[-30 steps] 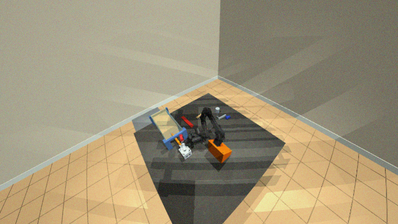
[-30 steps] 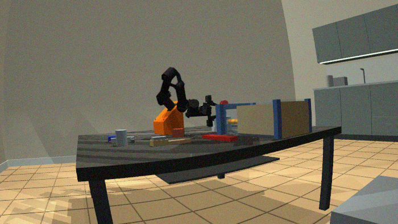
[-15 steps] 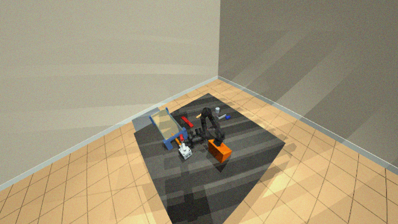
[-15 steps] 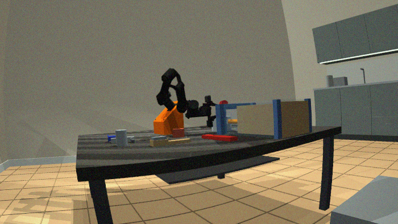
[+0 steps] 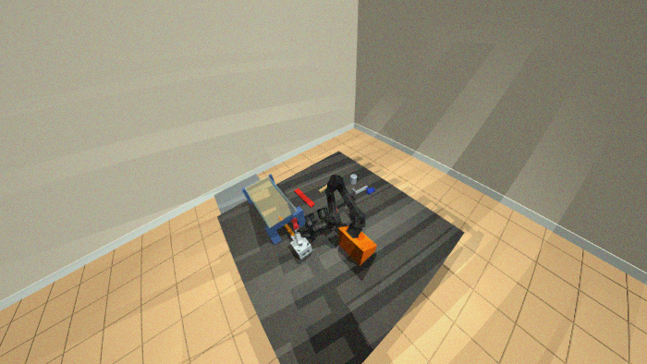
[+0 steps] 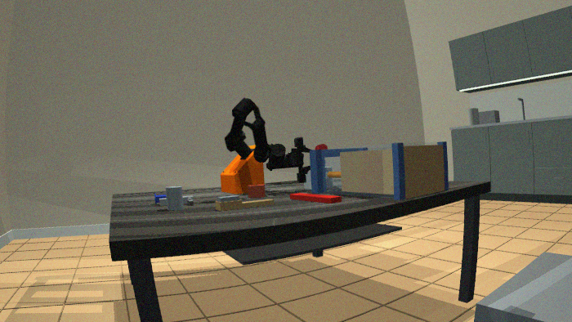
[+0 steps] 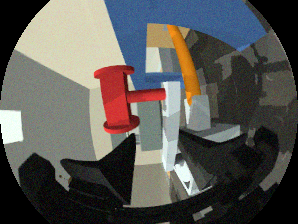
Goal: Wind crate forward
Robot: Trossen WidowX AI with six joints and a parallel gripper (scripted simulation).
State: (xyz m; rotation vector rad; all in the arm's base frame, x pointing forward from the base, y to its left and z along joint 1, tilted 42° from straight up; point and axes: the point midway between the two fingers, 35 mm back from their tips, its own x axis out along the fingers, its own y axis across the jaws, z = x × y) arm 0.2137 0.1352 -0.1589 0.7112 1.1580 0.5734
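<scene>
Now: gripper tip 10 cm above the grey winch, 7 cm past it and 1 cm to the right of it. Also, from my gripper tip: wooden-handled tool (46 cm to the right, 30 cm ahead, 11 cm below); then clear-panelled cubby (35 cm ahead, 3 cm to the left, 1 cm below); then flat red bar (32 cm ahead, 23 cm to the right, 12 cm below).
</scene>
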